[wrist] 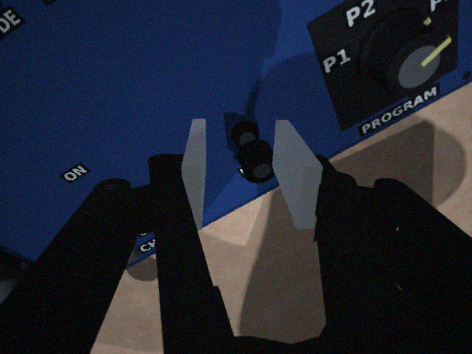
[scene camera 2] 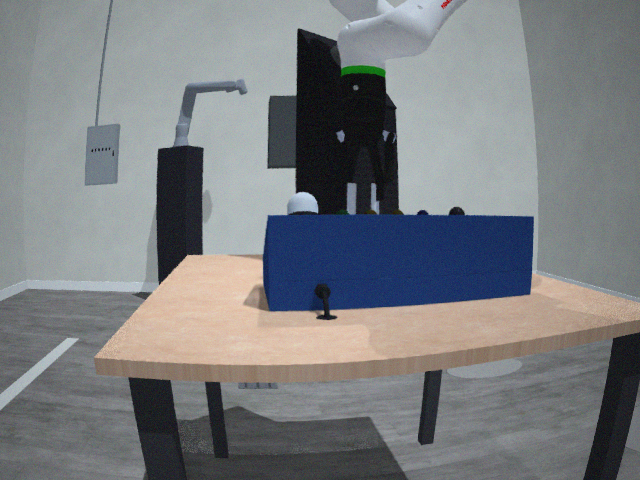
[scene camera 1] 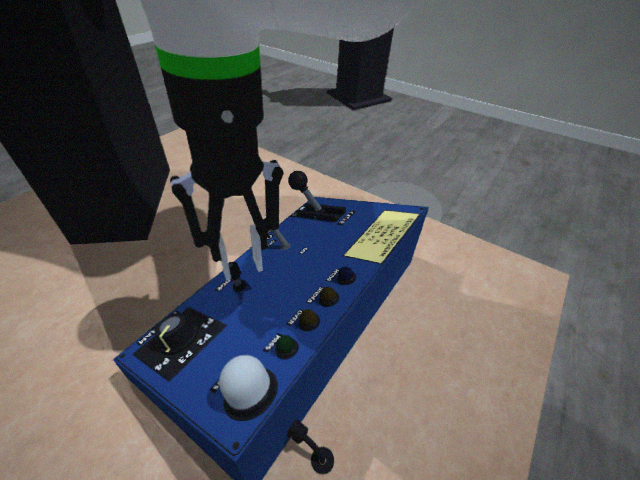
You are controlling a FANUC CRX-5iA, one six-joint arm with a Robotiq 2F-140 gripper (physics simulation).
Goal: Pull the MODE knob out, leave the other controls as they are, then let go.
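Frame: origin at the arm's base, x ahead, y left, z up, level; centimetres.
Where they show: gripper, between the fingertips: (wrist: 240,143) (scene camera 1: 242,268).
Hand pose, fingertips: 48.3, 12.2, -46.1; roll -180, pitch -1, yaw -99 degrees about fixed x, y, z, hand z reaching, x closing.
Each offset is from my fingertips to the top centre of the thing, as dx, dy, dz. "*": to the spot under its first point.
The MODE knob {-2.2, -1.2, -0.7} (scene camera 1: 235,270) (wrist: 256,161) is a small black knob near the long edge of the blue control box (scene camera 1: 310,232) (scene camera 2: 398,258) (wrist: 150,65). Its round head stands above a black base, and its label is mostly hidden in the wrist view. My gripper (scene camera 1: 242,273) (scene camera 2: 362,198) (wrist: 240,143) is partly open, with its pale finger pads on either side of the knob in the wrist view. The head appears closer to the right pad; I cannot tell if they touch. In scene camera 1 one finger partly covers the knob. The knob does not show in scene camera 2.
The PROGRAM dial {+3.0, -12.0, -1.6} (scene camera 1: 170,329) (wrist: 419,66) is beside the knob. A ball-topped lever {-16.1, +19.1, +2.5} (scene camera 1: 297,180) (scene camera 2: 456,211), a grey toggle {-7.2, +9.8, -1.3} (scene camera 1: 281,240), several round lamps and a white dome {* +18.8, -7.1, +4.7} (scene camera 1: 244,382) (scene camera 2: 302,203) stand on the box. A black crank {* +25.6, -1.1, -12.6} (scene camera 1: 321,459) (scene camera 2: 323,291) sticks out from its side.
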